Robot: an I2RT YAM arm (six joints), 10 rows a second.
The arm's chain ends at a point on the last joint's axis. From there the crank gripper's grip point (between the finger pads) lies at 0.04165 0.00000 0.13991 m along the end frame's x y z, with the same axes.
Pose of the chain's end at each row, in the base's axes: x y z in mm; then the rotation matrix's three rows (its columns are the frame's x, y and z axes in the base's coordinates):
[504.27, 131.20, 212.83], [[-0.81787, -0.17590, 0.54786], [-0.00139, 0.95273, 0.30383], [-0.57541, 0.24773, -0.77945]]
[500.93, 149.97, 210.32], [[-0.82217, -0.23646, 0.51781], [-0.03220, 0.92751, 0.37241], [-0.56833, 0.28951, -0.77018]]
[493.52, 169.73, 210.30], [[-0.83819, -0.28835, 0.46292], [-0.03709, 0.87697, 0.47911], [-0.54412, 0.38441, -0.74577]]
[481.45, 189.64, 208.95], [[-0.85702, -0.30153, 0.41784], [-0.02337, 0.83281, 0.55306], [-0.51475, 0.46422, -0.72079]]
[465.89, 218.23, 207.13], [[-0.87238, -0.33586, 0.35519], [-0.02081, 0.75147, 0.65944], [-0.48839, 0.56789, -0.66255]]
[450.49, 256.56, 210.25], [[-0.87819, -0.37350, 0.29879], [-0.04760, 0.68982, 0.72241], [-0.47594, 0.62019, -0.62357]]
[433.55, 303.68, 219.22], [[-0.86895, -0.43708, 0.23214], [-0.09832, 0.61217, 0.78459], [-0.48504, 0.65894, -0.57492]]
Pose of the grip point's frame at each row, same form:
[546.86, 173.65, 79.81], [[-0.81787, -0.17590, 0.54786], [-0.00139, 0.95273, 0.30383], [-0.57541, 0.24773, -0.77945]]
[539.13, 200.73, 78.89], [[-0.82217, -0.23646, 0.51781], [-0.03220, 0.92751, 0.37241], [-0.56833, 0.28951, -0.77018]]
[523.38, 235.22, 83.30], [[-0.83819, -0.28835, 0.46292], [-0.03709, 0.87697, 0.47911], [-0.54412, 0.38441, -0.74577]]
[504.22, 266.05, 86.66], [[-0.85702, -0.30153, 0.41784], [-0.02337, 0.83281, 0.55306], [-0.51475, 0.46422, -0.72079]]
[479.25, 309.63, 94.09], [[-0.87238, -0.33586, 0.35519], [-0.02081, 0.75147, 0.65944], [-0.48839, 0.56789, -0.66255]]
[455.72, 355.65, 103.18], [[-0.87819, -0.37350, 0.29879], [-0.04760, 0.68982, 0.72241], [-0.47594, 0.62019, -0.62357]]
[429.84, 409.36, 118.58], [[-0.86895, -0.43708, 0.23214], [-0.09832, 0.61217, 0.78459], [-0.48504, 0.65894, -0.57492]]

